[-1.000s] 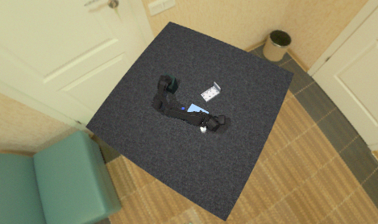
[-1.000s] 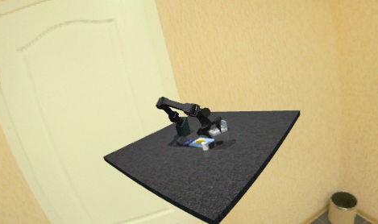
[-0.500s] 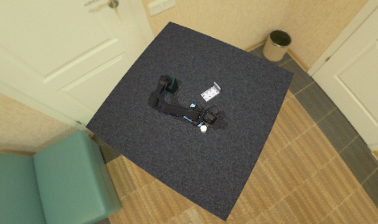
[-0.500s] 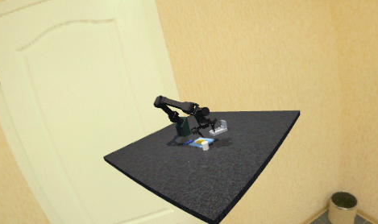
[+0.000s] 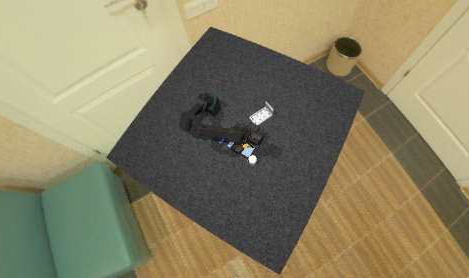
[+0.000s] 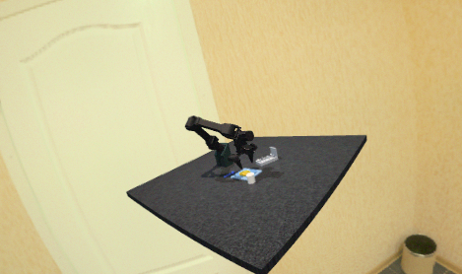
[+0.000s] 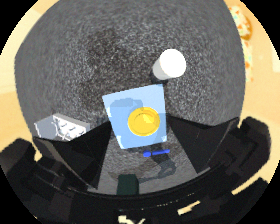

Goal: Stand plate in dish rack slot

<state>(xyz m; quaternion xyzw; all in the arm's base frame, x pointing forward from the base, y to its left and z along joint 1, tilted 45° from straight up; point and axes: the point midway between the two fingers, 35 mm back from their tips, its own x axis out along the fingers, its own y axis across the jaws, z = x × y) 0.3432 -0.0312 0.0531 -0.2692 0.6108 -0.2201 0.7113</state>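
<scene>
The yellow plate lies 5 cm below my gripper tip, 3 cm behind it and 1 cm to the right of it. Also, from my gripper tip: light blue mat (6 cm below, 3 cm behind); then white cup (8 cm ahead, 5 cm to the right, 4 cm below); then grey dish rack (21 cm to the left, 5 cm behind, 4 cm below).
</scene>
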